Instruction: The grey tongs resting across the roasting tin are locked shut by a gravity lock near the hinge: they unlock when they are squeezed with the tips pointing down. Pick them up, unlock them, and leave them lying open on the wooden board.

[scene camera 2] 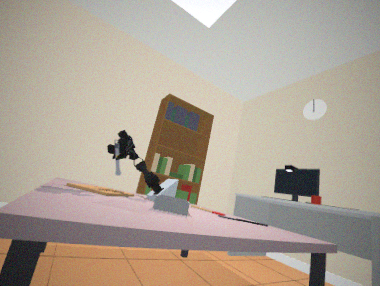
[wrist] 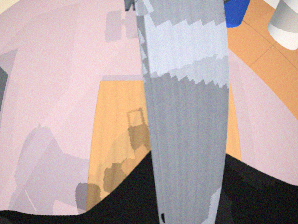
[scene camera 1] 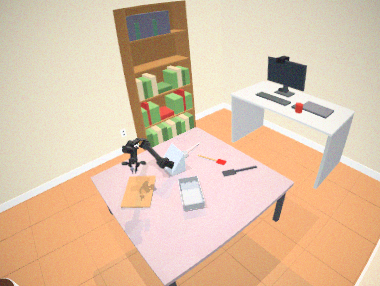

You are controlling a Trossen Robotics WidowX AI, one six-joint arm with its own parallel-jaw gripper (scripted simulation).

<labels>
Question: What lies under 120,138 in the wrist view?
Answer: A wooden board.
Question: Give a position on a wooden board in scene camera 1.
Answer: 139,191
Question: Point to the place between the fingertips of my gripper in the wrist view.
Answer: At 179,151
</labels>
